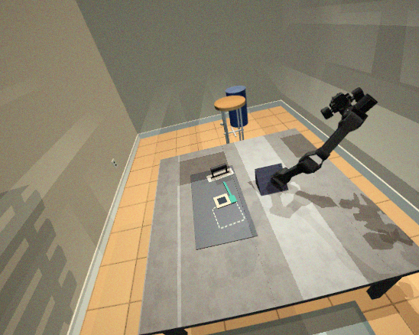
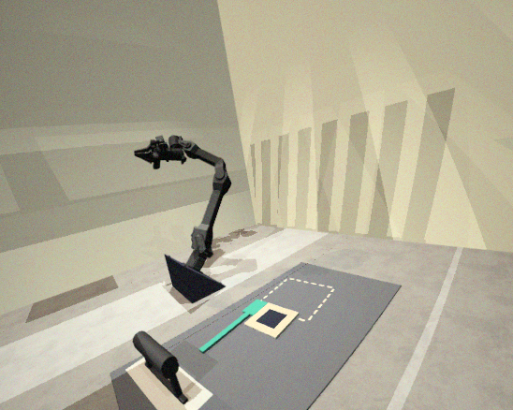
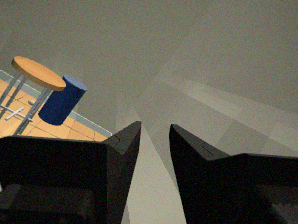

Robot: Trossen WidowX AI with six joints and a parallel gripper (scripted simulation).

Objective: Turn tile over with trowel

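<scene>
Right now the black-handled float is 70 cm ahead of my gripper tip, 13 cm to the right of it and 49 cm below it. Also, from my gripper tip: grey mat: 71 cm ahead, 10 cm to the left, 54 cm below; then tile: 68 cm ahead, 12 cm to the left, 52 cm below; then green trowel: 62 cm ahead, 7 cm to the left, 52 cm below.
</scene>
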